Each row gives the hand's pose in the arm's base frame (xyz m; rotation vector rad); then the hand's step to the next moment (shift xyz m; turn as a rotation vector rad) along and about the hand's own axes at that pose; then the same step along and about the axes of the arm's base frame.
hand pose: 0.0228 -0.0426 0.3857 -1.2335 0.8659 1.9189
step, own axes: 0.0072 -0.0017 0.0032 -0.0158 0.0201 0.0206
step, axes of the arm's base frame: -0.0024 0.0049 -0.0059 -0.0213 0.0030 0.0248
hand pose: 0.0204 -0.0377 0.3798 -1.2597 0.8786 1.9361
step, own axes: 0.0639 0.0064 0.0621 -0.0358 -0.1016 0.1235
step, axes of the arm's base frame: -0.0562 0.0574 -0.0392 0.0331 0.1513 0.0535
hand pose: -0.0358 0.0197 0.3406 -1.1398 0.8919 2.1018
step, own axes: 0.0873 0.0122 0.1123 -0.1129 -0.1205 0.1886
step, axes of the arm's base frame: -0.1036 0.0947 -0.0262 0.0518 0.2000 0.1419
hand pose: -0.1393 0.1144 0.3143 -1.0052 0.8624 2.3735
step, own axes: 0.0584 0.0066 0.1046 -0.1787 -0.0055 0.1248
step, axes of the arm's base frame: -0.0928 0.0744 0.0159 0.0586 0.0650 0.1997
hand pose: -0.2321 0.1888 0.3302 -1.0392 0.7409 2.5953
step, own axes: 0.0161 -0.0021 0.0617 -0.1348 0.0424 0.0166
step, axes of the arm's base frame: -0.0459 0.0358 0.0260 0.0698 -0.0321 0.1198
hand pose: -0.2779 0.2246 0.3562 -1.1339 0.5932 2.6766
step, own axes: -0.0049 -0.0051 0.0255 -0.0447 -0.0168 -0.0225
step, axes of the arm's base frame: -0.0116 0.0154 0.0181 0.0509 0.0054 0.0131
